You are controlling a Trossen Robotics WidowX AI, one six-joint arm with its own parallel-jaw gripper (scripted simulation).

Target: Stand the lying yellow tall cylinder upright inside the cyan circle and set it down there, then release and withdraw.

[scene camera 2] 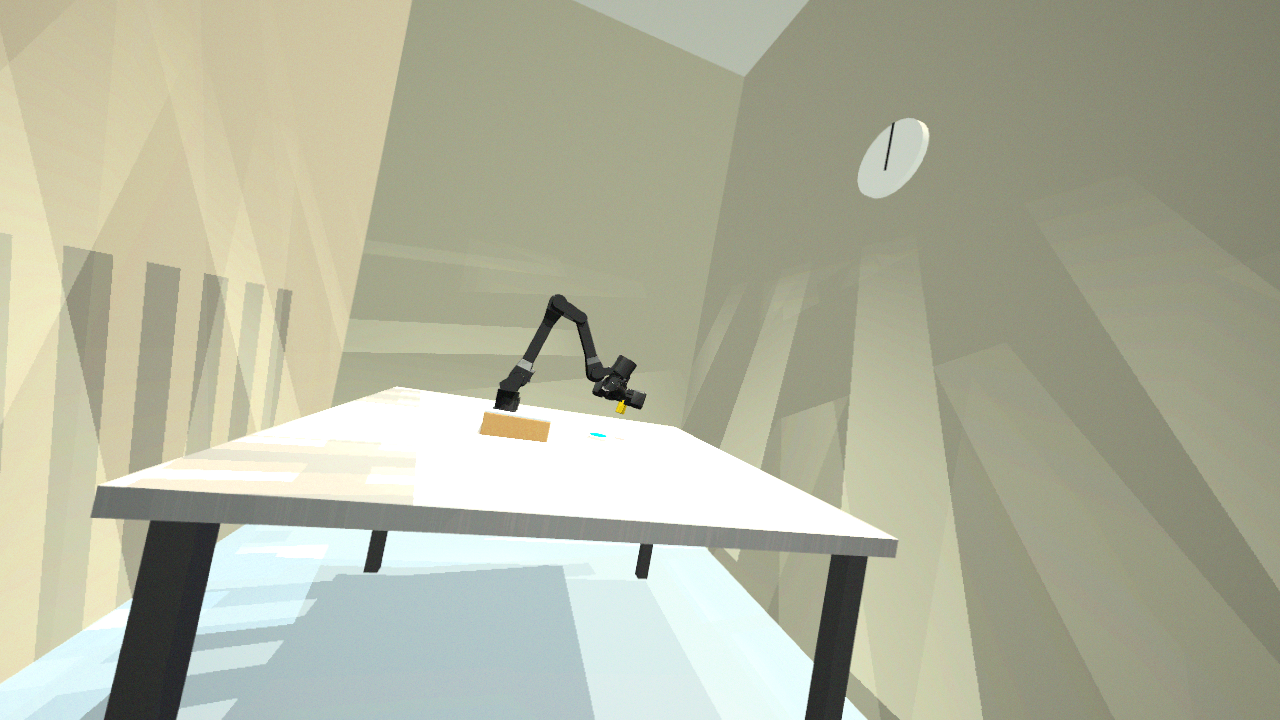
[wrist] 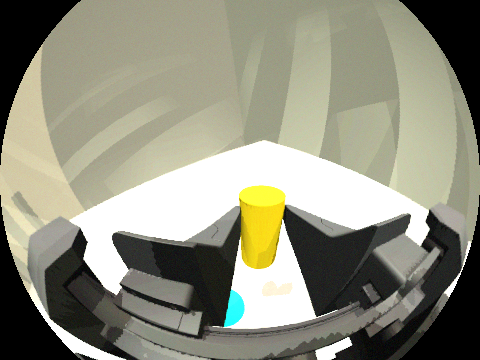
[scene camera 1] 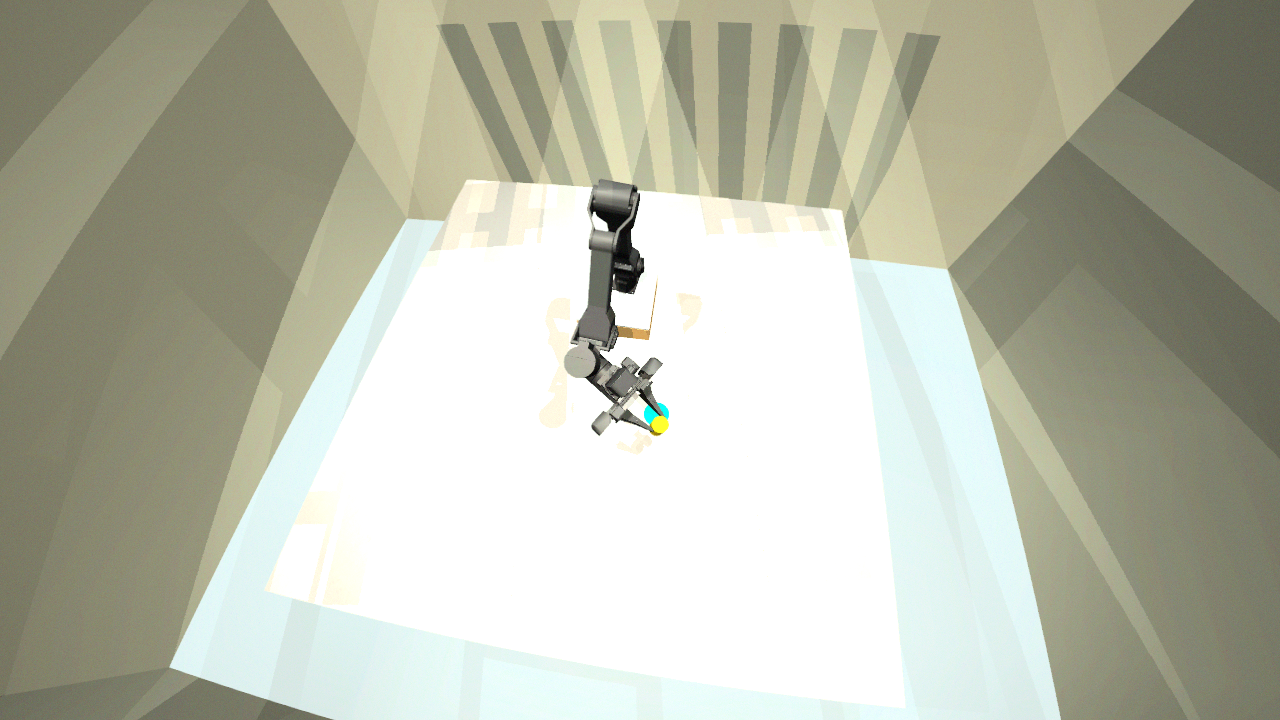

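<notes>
Scene camera 1 gives me my gripper [scene camera 1: 659, 424]. In the wrist view I find the gripper again [wrist: 261, 210], and what it holds is a yellow cylinder [wrist: 262, 207].
</notes>
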